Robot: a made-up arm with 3 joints. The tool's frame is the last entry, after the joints.
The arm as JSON. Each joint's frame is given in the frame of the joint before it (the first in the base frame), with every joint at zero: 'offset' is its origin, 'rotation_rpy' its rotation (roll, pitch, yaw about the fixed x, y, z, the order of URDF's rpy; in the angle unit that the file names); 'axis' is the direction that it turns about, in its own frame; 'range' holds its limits. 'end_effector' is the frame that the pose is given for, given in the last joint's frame.
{
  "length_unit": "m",
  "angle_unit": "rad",
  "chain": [
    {
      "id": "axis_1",
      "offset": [
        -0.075,
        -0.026,
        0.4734
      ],
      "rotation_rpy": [
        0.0,
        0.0,
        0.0
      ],
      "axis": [
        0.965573,
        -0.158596,
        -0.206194
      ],
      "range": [
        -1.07,
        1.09
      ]
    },
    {
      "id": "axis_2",
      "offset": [
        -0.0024,
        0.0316,
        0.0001
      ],
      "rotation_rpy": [
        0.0,
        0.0,
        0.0
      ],
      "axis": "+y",
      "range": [
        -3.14,
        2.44
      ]
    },
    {
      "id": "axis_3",
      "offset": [
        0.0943,
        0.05,
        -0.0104
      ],
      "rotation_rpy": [
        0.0,
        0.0,
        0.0
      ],
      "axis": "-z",
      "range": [
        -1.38,
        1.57
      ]
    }
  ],
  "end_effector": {
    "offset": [
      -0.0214,
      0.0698,
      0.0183
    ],
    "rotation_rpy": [
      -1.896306,
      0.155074,
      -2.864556
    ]
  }
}
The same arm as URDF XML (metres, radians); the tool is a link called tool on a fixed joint. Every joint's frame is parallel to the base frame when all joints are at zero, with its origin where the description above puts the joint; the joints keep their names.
<robot name="arm">
  <joint name="axis_1" type="revolute">
    <parent link="base_link"/>
    <child link="link1"/>
    <origin xyz="-0.075 -0.026 0.4734"/>
    <axis xyz="0.965573 -0.158596 -0.206194"/>
    <limit lower="-1.07" upper="1.09"/>
  </joint>
  <joint name="axis_2" type="revolute">
    <parent link="link1"/>
    <child link="link2"/>
    <origin xyz="-0.0024 0.0316 0.0001"/>
    <axis xyz="0 1 0"/>
    <limit lower="-3.14" upper="2.44"/>
  </joint>
  <joint name="axis_3" type="revolute">
    <parent link="link2"/>
    <child link="link3"/>
    <origin xyz="0.0943 0.05 -0.0104"/>
    <axis xyz="0 0 -1"/>
    <limit lower="-1.38" upper="1.57"/>
  </joint>
  <joint name="tool_fixed" type="fixed">
    <parent link="link3"/>
    <child link="tool"/>
    <origin xyz="-0.0214 0.0698 0.0183" rpy="-1.8963 0.1551 -2.8646"/>
  </joint>
  <link name="base_link"/>
  <link name="link1"/>
  <link name="link2"/>
  <link name="link3"/>
  <link name="tool"/>
</robot>

